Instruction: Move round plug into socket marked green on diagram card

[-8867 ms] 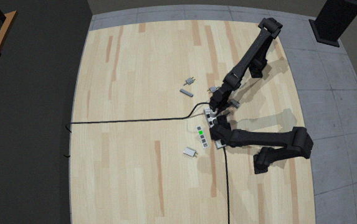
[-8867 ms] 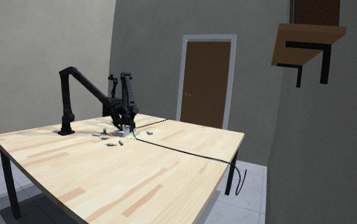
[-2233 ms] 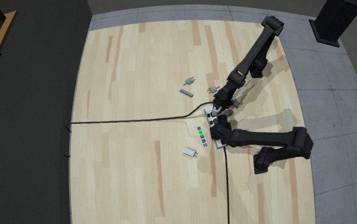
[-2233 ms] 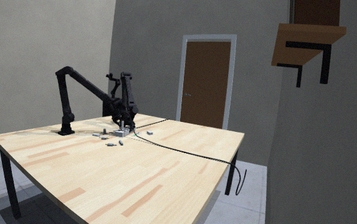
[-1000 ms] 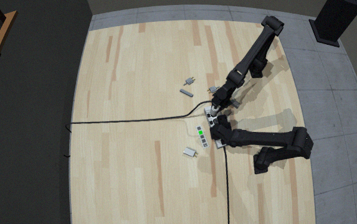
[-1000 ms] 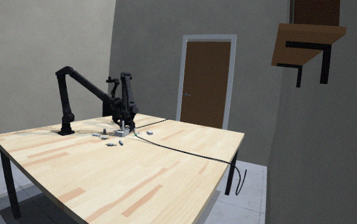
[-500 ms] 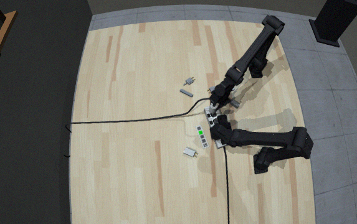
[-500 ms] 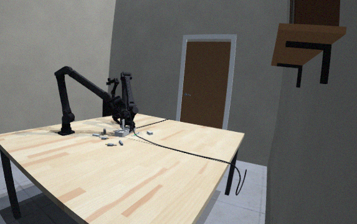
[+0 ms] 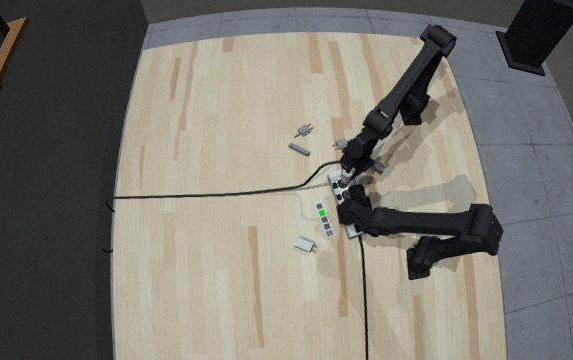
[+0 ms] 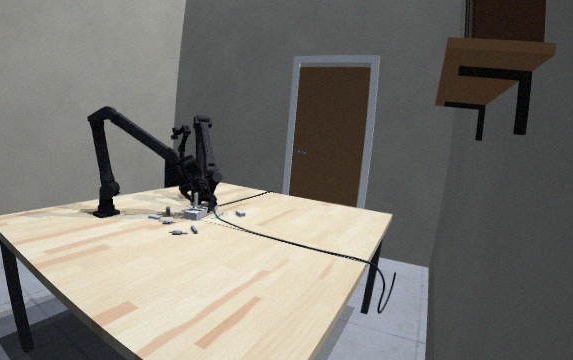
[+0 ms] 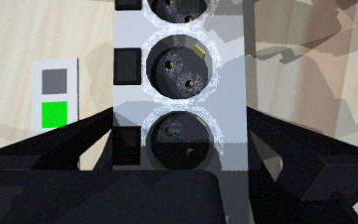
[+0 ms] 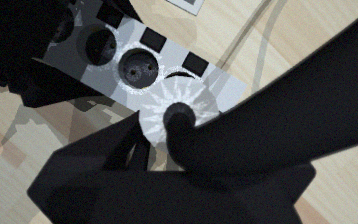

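The diagram card is 13 cm to the left of my right hand, 9 cm below it and 7 cm ahead of it. The rest, counted from my right hand: round white plug 1 cm to the left, 1 cm above; grey bar 17 cm ahead, 13 cm to the right, 9 cm below; white adapter 24 cm to the left, 12 cm ahead, 8 cm below.
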